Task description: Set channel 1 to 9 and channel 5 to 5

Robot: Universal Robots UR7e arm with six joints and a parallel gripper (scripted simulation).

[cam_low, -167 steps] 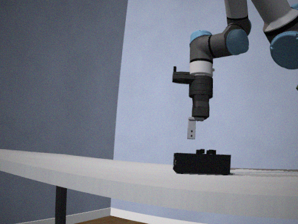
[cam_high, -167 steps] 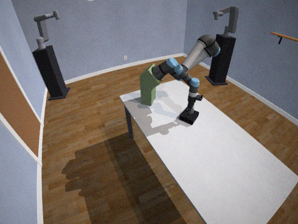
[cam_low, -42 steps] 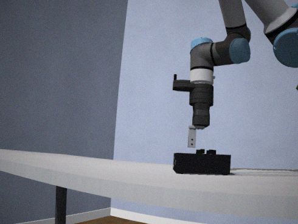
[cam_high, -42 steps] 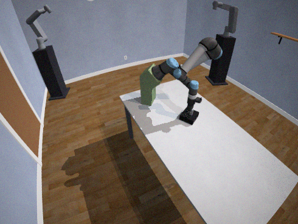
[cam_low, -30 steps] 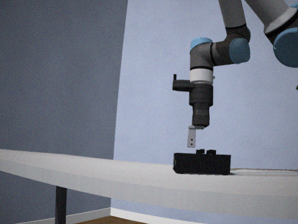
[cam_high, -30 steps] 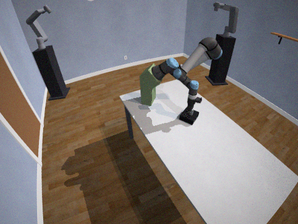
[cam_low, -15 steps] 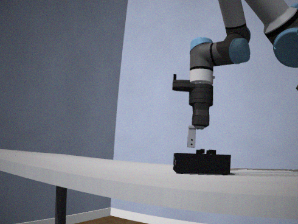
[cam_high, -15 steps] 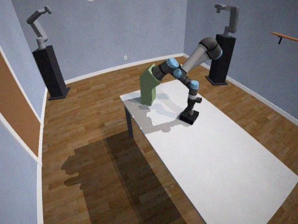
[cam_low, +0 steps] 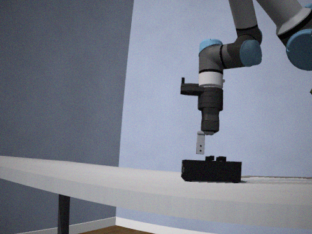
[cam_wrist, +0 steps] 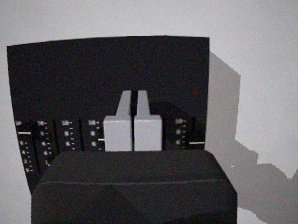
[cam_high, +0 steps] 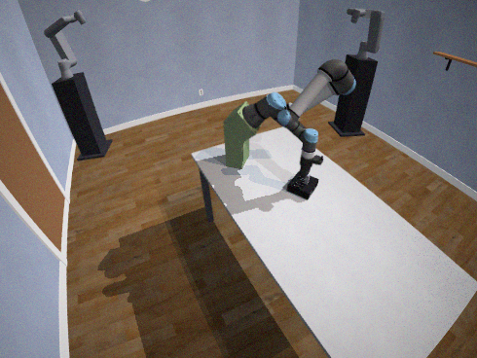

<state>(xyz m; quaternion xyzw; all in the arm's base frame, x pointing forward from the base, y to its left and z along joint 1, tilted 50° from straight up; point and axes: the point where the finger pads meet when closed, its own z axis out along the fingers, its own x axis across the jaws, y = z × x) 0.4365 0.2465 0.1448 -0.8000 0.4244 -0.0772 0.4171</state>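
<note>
The channel 5 fader cap lies 20 mm behind my hand, 20 mm to the right of it and 30 mm below it. Also, from my hand: channel 2 fader cap 80 mm behind, 10 mm to the left, 30 mm below; channel 1 fader cap 80 mm behind, 50 mm to the left, 30 mm below; channel 3 fader cap 80 mm behind, 10 mm to the right, 30 mm below.
</note>
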